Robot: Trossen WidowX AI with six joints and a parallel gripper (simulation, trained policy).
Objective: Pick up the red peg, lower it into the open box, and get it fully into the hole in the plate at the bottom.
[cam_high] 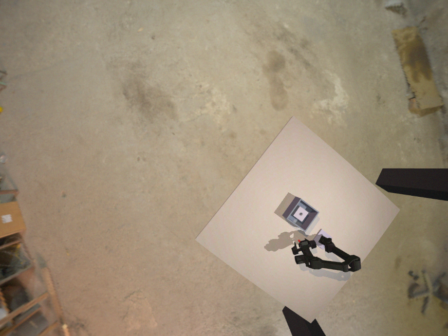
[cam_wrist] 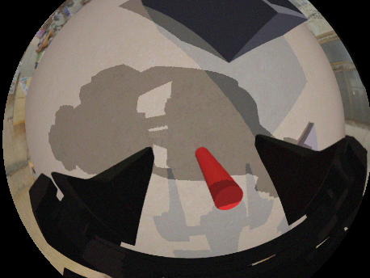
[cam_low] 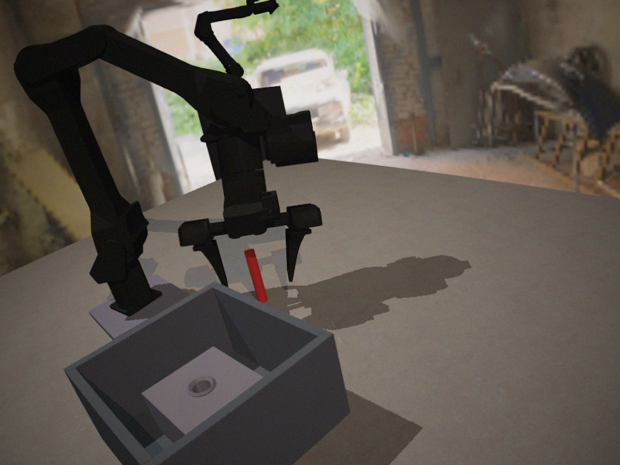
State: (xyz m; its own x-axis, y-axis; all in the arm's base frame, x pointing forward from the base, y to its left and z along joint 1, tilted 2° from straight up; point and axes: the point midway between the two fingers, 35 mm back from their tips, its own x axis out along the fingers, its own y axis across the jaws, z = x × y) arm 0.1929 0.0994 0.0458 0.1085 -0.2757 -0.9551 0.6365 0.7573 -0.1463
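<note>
Now: gripper tip 1 cm past the red peg, 1 cm to the right of it and 1 cm below it. Round my gripper tip: pale plate (12 cm ahead, 19 cm to the right, 1 cm above); then grey box (12 cm ahead, 19 cm to the right).
</note>
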